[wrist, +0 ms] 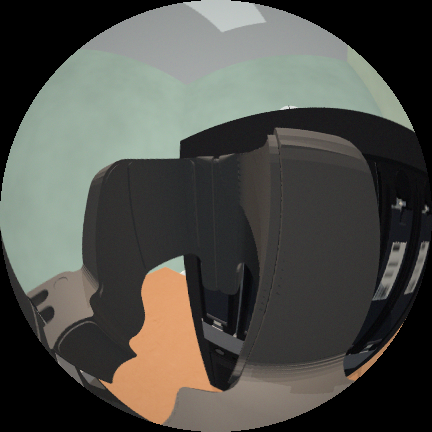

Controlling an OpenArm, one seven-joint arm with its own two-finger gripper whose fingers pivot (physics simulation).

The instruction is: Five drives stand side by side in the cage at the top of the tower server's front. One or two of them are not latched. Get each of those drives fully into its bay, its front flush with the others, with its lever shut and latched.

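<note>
The black tower server (310, 117) fills the right half of the wrist view, close up. My gripper (226, 226) is shut with its fingertips together in front of the left part of the drive cage. I cannot tell whether they touch a drive or lever. Below the fingertips show the dark lower end of a drive (216, 304) and a small metal piece. At the right edge, two drives (391, 270) (418, 267) with white labels show in part, upright. The broad right finger and the fingertips hide the middle of the cage, so the lever there and its latching cannot be seen.
A grey sill (225, 342) runs under the drives. The orange surface (167, 325) shows left of the tower. Green walls (100, 110) stand behind, and a sliver of a white wall clock (289, 107) shows above the tower top.
</note>
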